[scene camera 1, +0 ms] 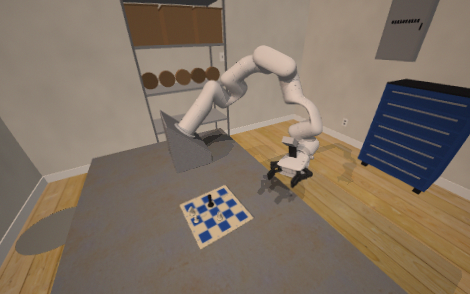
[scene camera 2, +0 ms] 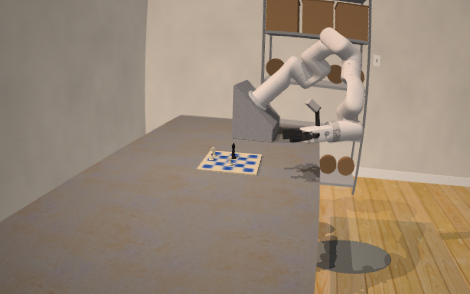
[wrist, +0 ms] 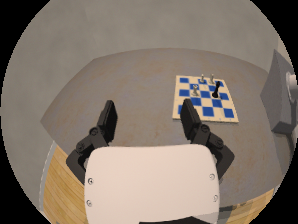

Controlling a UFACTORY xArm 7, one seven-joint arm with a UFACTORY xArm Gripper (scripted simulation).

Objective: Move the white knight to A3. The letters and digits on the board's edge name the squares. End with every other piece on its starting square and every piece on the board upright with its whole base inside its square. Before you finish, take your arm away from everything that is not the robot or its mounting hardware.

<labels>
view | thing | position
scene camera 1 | my gripper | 279,180
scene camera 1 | blue-and-cream chessboard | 208,230
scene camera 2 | my gripper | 286,136
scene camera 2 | blue-and-cream chessboard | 245,164
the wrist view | my gripper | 148,107
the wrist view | blue-and-cream chessboard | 210,109
</labels>
